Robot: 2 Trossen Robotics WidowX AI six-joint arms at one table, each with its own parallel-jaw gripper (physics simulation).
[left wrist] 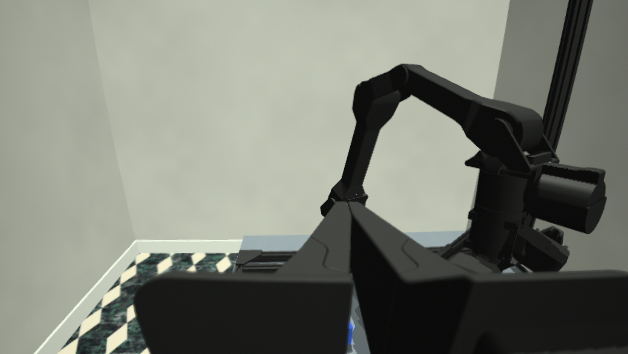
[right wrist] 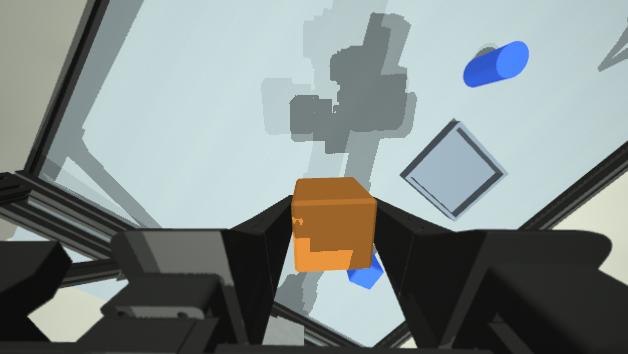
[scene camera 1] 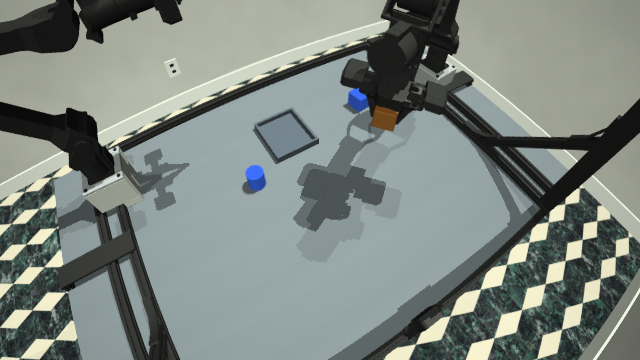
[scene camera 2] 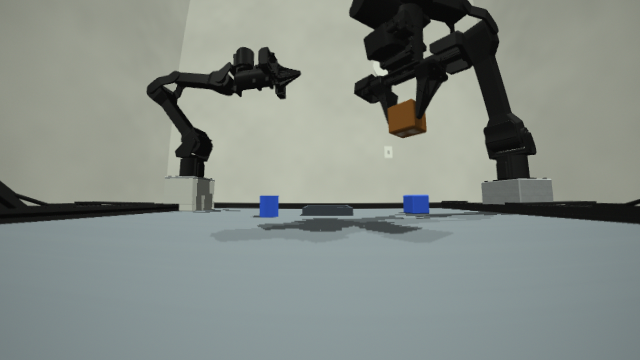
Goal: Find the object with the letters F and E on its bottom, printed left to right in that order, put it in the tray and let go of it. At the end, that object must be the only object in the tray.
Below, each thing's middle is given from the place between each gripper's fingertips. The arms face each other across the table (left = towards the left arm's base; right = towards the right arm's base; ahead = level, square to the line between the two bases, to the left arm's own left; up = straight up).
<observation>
My right hand is 1 cm to the left of the orange cube (scene camera 2: 402, 122), 1 cm below it and 1 cm short of it. Also, from my right hand: grey tray (scene camera 1: 286, 134): 18 cm ahead, 15 cm to the left, 15 cm below.
I see the orange cube 210 mm behind my left hand, 240 mm to the right of it and 260 mm below it. Also, from my left hand: grey tray 40 mm behind, 90 mm to the right, 410 mm below.
</observation>
